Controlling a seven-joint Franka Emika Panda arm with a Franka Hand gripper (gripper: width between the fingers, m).
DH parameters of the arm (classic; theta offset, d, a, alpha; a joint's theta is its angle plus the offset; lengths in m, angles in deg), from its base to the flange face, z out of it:
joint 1: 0 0.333 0 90
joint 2: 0 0 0 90
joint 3: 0 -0.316 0.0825 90
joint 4: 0 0 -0.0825 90
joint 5: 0 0.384 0 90
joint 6: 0 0 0.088 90
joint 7: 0 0.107 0 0
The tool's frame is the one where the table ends.
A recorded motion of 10 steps. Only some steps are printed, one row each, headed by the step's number.
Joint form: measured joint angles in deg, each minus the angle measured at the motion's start. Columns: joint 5, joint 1, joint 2, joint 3, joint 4, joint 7, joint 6.
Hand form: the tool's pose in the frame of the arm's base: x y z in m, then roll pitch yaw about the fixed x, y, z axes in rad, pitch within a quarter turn. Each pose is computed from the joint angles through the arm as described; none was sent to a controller.
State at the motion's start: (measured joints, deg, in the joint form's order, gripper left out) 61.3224 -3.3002 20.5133 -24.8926 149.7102 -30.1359 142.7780
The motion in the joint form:
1: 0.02 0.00 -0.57 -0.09 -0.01 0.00 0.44
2: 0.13 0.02 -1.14 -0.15 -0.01 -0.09 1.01
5: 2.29 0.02 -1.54 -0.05 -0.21 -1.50 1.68
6: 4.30 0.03 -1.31 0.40 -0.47 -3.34 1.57
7: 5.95 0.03 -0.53 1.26 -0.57 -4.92 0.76
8: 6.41 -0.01 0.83 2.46 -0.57 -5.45 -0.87
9: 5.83 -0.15 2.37 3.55 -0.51 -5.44 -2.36
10: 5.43 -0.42 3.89 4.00 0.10 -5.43 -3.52
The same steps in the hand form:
1: 0.4007 0.1494 0.3773 -2.5852 -0.2902 0.0045
2: 0.4016 0.1490 0.3740 -2.5875 -0.2880 0.0007
5: 0.4038 0.1476 0.3736 -2.5673 -0.2992 -0.0183
6: 0.4055 0.1452 0.3773 -2.5441 -0.3173 -0.0285
7: 0.4062 0.1408 0.3832 -2.5181 -0.3333 -0.0392
8: 0.4058 0.1352 0.3921 -2.4953 -0.3424 -0.0467
9: 0.4048 0.1293 0.4018 -2.4861 -0.3533 -0.0468
10: 0.4007 0.1251 0.4066 -2.4845 -0.3580 -0.0432

